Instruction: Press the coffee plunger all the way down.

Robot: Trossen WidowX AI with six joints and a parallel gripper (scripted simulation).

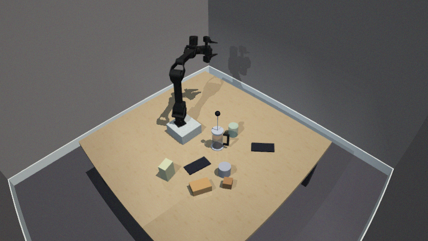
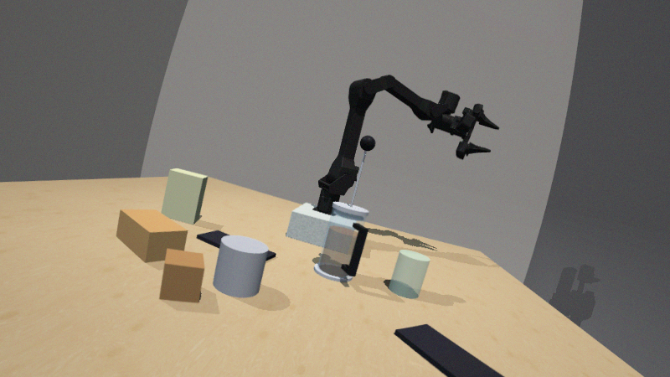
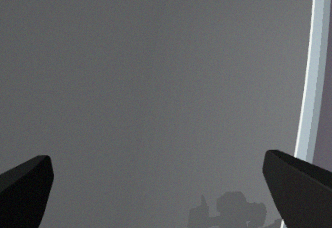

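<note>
My gripper tip is now 44 cm short of the glass coffee press, 32 cm to the left of it and 28 cm above it. Also, from my gripper tip: pale green cylinder: 41 cm ahead, 38 cm below, 18 cm to the right.
</note>
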